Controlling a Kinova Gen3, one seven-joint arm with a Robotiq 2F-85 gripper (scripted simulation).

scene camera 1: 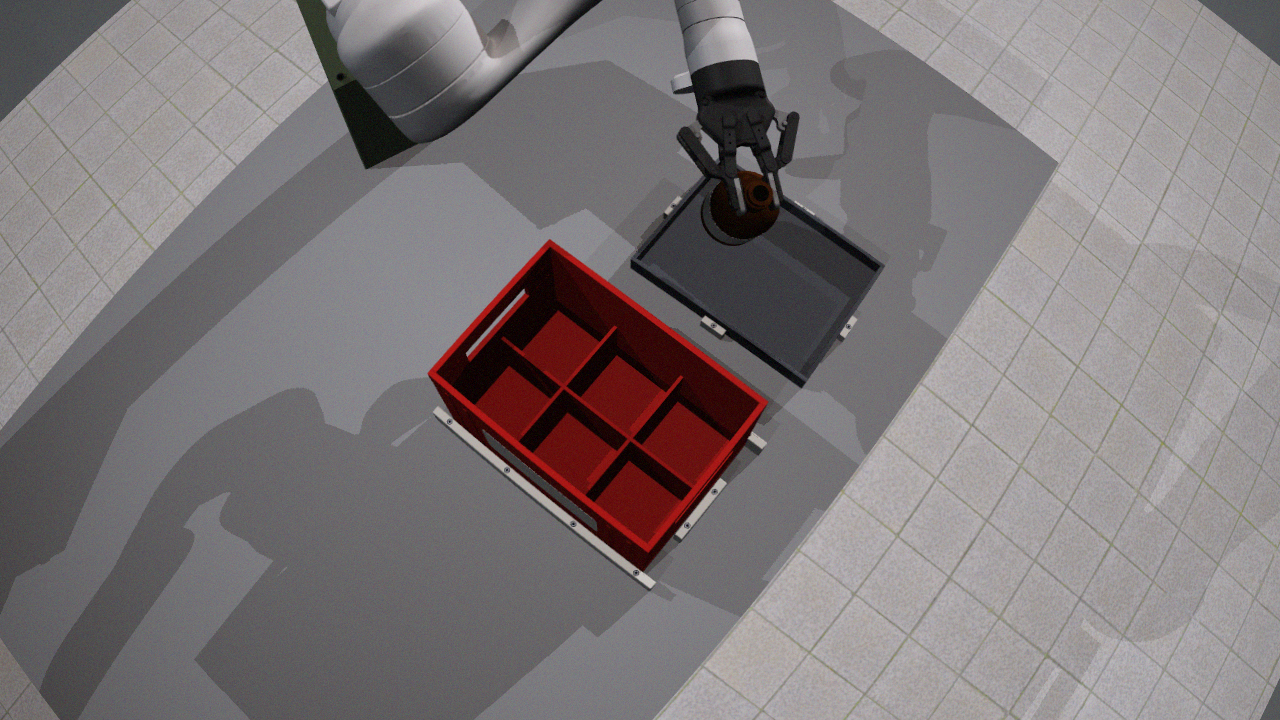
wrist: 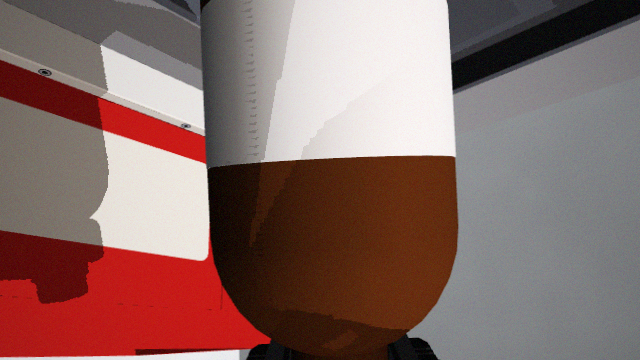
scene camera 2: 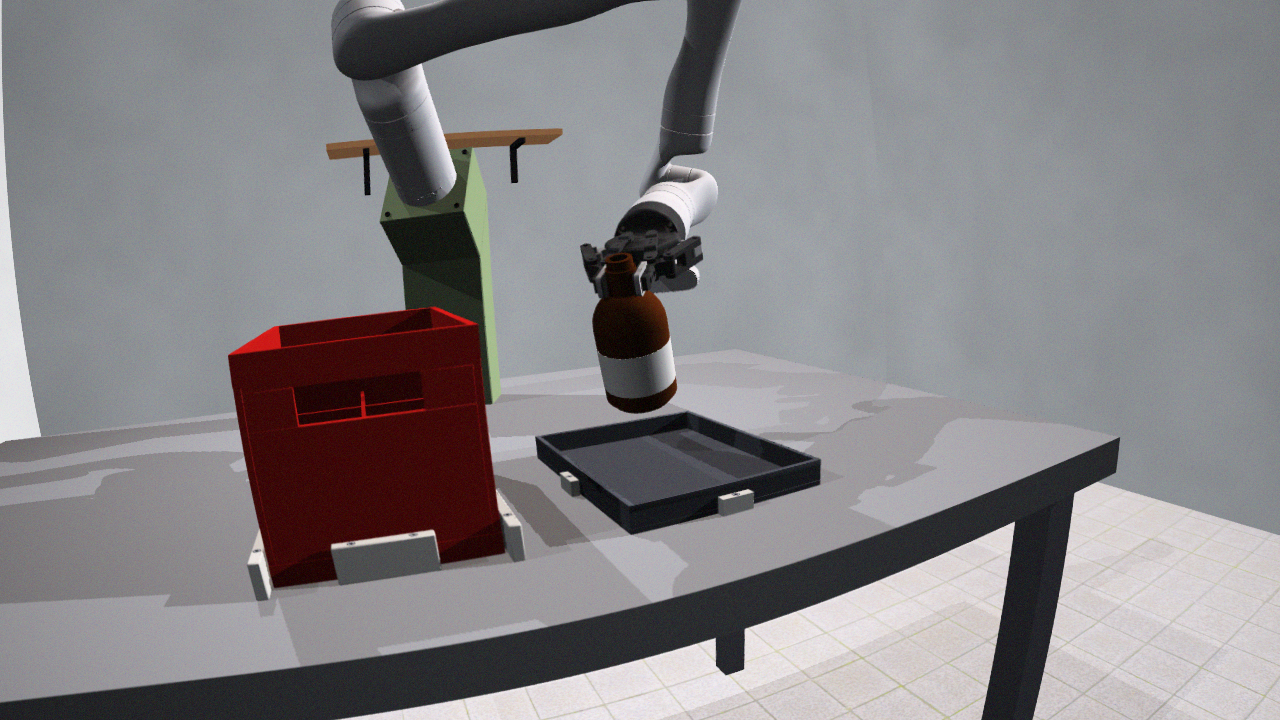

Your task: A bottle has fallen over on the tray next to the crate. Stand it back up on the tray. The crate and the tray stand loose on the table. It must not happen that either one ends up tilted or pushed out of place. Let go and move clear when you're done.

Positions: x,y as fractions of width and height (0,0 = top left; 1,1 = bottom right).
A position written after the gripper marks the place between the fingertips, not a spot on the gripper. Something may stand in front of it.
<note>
In view: the gripper (scene camera 1: 0.59,0.30), a bottle (scene camera 2: 0.49,0.46) and a red crate (scene camera 2: 0.24,0.67).
The bottle is seen too in scene camera 1 (scene camera 1: 0.56,0.31) and in the wrist view (wrist: 0.52,0.41). The gripper shows as well in scene camera 2 (scene camera 2: 0.48,0.40).
</note>
